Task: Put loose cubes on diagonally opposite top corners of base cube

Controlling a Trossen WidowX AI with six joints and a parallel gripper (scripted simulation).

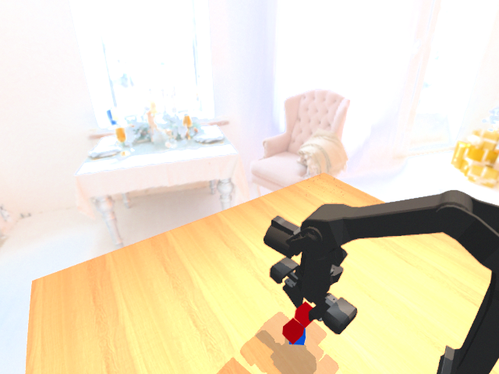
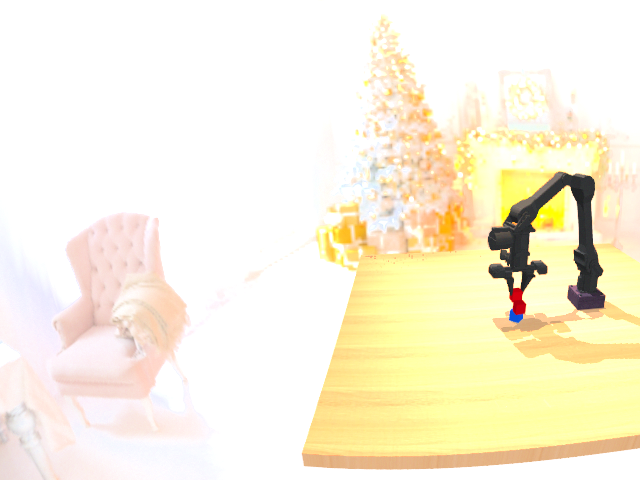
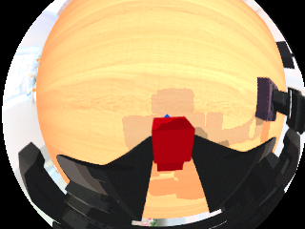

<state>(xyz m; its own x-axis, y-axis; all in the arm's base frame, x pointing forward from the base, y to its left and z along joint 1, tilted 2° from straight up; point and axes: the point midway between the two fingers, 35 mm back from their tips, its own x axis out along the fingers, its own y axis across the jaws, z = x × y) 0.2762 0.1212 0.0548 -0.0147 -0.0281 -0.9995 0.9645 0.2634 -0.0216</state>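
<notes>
Now: the blue cube 6 cm below my gripper tip, 2 cm to the left of it and 1 cm behind it. Also, from my gripper tip: red cube: right at my gripper tip.
</notes>
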